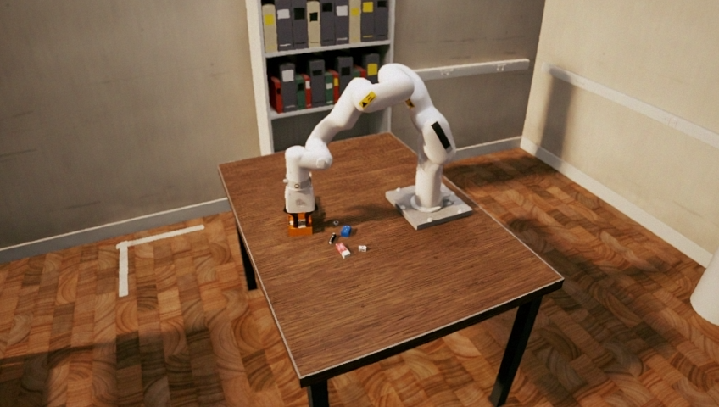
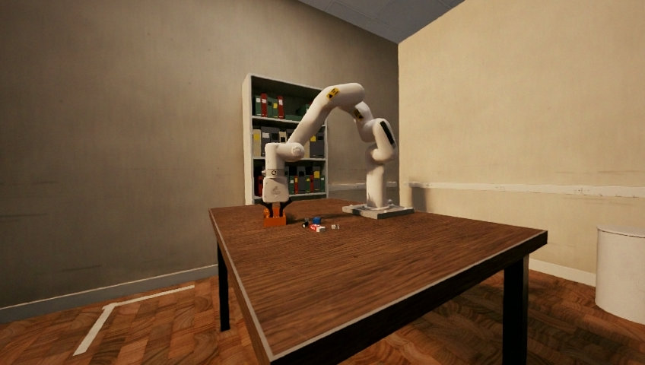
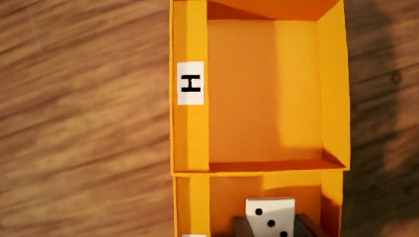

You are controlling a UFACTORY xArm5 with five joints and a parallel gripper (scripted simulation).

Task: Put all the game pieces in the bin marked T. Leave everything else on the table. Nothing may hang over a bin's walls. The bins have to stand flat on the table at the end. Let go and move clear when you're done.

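My hand is 20 mm above the white die. Also, from my hand: black piece 70 mm behind, 110 mm to the left, 30 mm below; then blue piece 140 mm behind, 90 mm to the left, 30 mm below; then orange block 20 mm behind, 80 mm to the right, 20 mm below.
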